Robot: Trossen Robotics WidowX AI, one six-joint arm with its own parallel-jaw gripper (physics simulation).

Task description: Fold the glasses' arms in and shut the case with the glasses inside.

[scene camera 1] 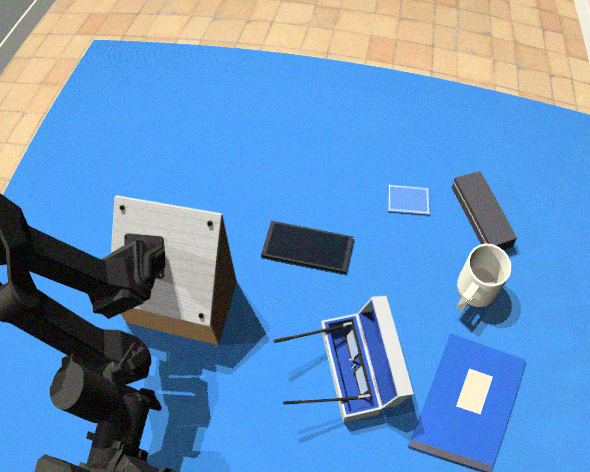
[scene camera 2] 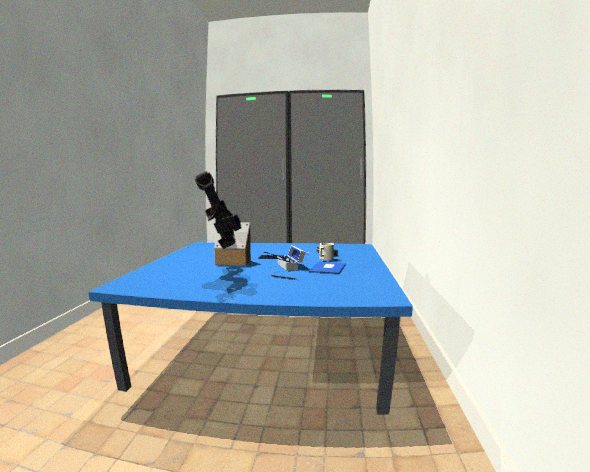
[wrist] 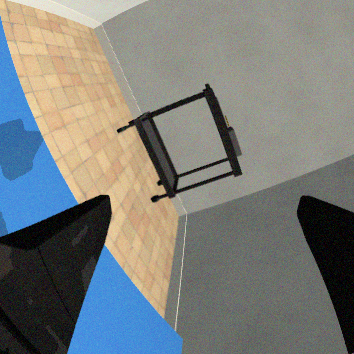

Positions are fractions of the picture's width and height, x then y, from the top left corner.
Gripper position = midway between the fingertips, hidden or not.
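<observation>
Gripper (wrist: 0.59, 0.58) open; it holds nothing. On the table rest a white mug (scene camera 1: 0.83, 0.57), a dark box (scene camera 1: 0.83, 0.48) and a blue card (scene camera 1: 0.68, 0.42). In the wrist view the blue card is out of frame, and the white mug is out of frame in the wrist view too.
</observation>
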